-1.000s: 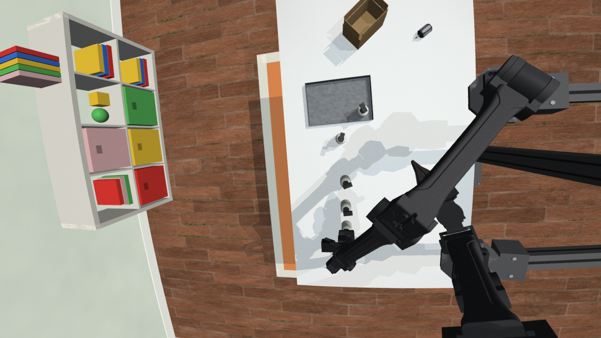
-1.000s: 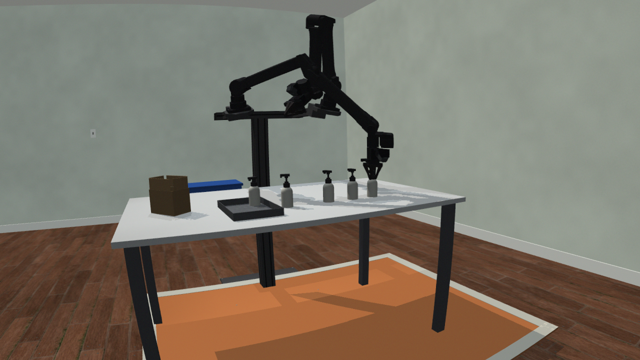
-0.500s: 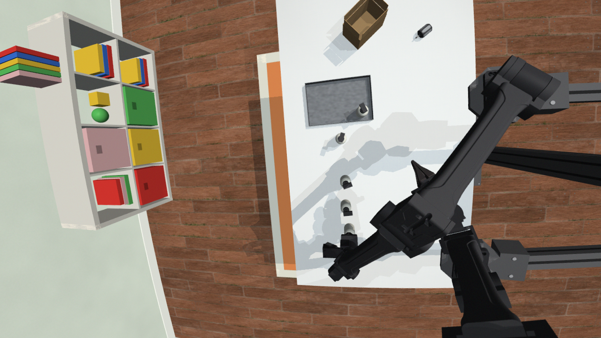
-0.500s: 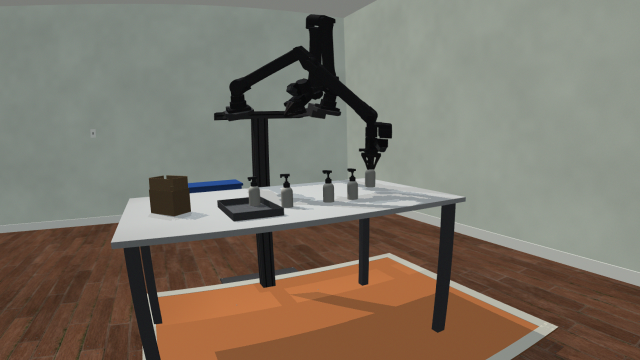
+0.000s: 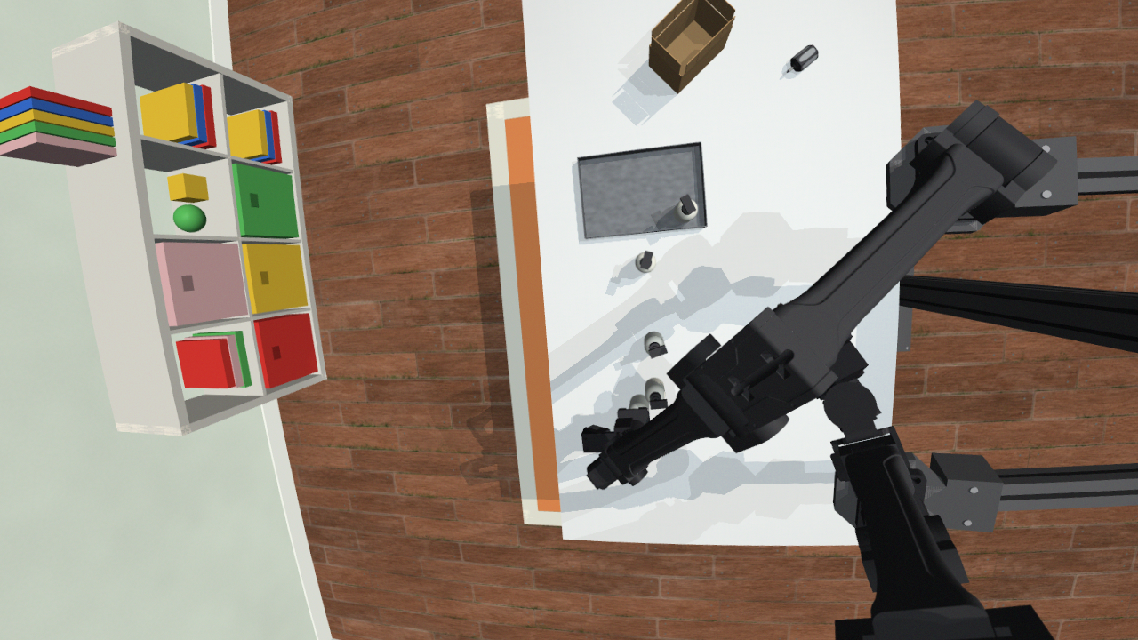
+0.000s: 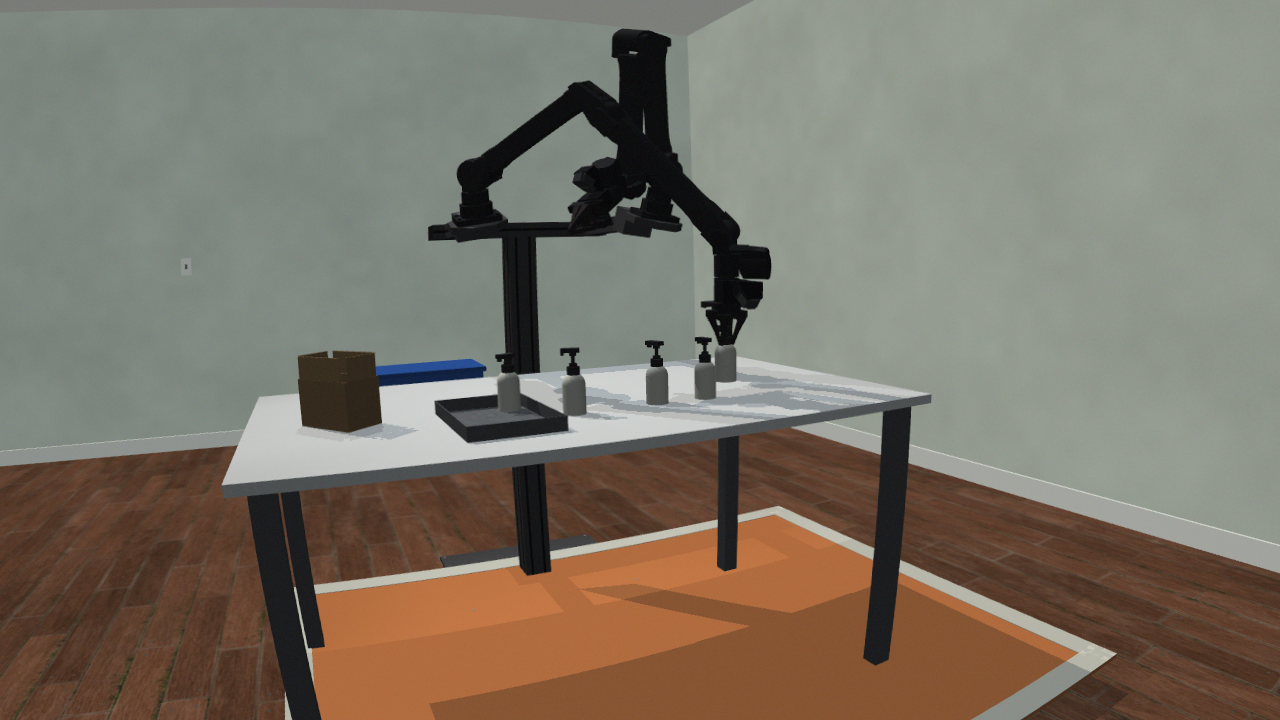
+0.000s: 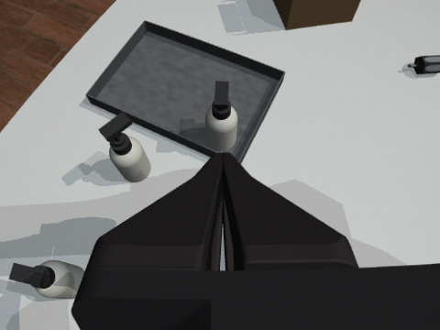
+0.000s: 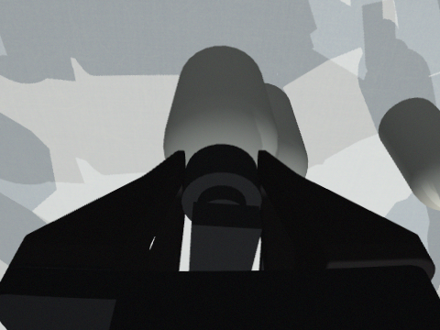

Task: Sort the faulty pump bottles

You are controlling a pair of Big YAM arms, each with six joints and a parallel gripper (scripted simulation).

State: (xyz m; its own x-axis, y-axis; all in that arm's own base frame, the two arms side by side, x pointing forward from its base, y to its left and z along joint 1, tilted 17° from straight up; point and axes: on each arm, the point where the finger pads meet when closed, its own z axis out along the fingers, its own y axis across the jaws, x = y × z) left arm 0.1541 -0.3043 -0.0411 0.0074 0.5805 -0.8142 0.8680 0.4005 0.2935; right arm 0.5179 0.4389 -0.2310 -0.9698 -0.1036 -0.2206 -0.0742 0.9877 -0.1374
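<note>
Right now my right hand is 3 cm short of the grey tray, 53 cm to the left of it and 13 cm above it.
</note>
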